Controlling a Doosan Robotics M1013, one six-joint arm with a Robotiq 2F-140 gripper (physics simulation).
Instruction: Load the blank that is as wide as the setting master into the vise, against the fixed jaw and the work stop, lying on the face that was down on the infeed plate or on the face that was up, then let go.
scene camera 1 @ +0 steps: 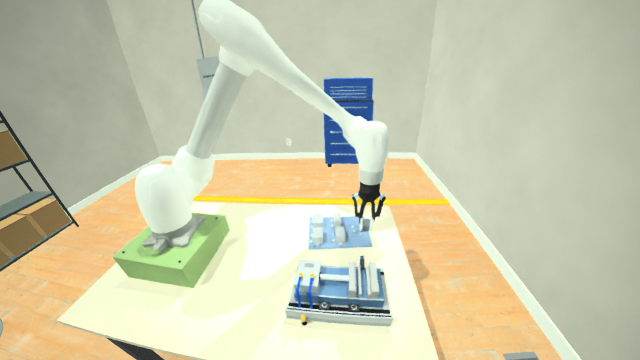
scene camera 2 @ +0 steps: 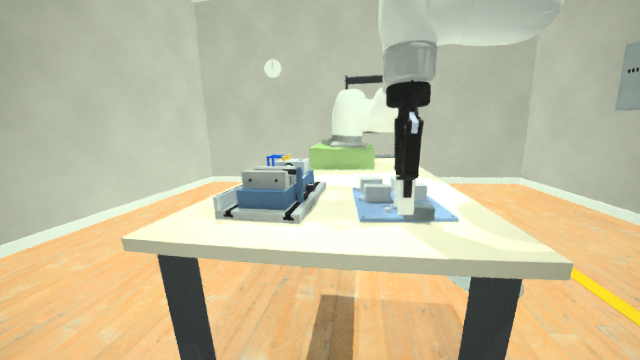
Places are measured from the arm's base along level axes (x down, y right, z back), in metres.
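Pixels of known places: gripper, fingertip midpoint: (scene camera 1: 365, 228) (scene camera 2: 403, 210); arm's base at its link origin: (scene camera 1: 176, 231) (scene camera 2: 346, 145).
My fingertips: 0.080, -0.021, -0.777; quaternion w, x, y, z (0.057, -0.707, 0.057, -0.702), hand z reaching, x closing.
Observation:
For each thing: its top centre in the pictures, then the offset to it from my fingertips, as dx, dy, dz. "*": a spot on its surface instead. Level surfaces: height alone.
- grey blank at its top centre: (scene camera 2: 418, 204) (scene camera 1: 365, 222) -0.013, -0.027, -0.007
- vise at its top centre: (scene camera 2: 279, 163) (scene camera 1: 339, 275) -0.079, +0.266, +0.160
- dark upright post at a spot on its surface: (scene camera 1: 362, 263) * -0.075, +0.231, +0.081
- same table at its surface level: dx +0.020
My gripper (scene camera 1: 366, 226) (scene camera 2: 406, 206) points down at the right part of the blue infeed plate (scene camera 1: 325, 245) (scene camera 2: 372, 216). It is shut on a grey blank (scene camera 1: 366, 223) (scene camera 2: 421, 211), which sits low between the white fingertips, at or just above the plate. Other grey blocks (scene camera 1: 317, 235) (scene camera 1: 340, 234) (scene camera 2: 377, 193) stand on the plate. Which one matches the setting master in width, I cannot tell. The vise (scene camera 1: 335, 289) (scene camera 2: 265, 198) has two upright grey jaws (scene camera 1: 353, 279) (scene camera 1: 373, 281) with a gap between them. A dark upright post (scene camera 1: 362, 263) stands near the gap.
The vise stands on a grey base (scene camera 1: 340, 318) (scene camera 2: 257, 216), nearer scene camera 1 than the plate. Blue hoses (scene camera 1: 311, 292) rise at its left end. The green robot pedestal (scene camera 1: 155, 272) (scene camera 2: 342, 157) stands on the same table (scene camera 1: 225, 310) (scene camera 2: 345, 250).

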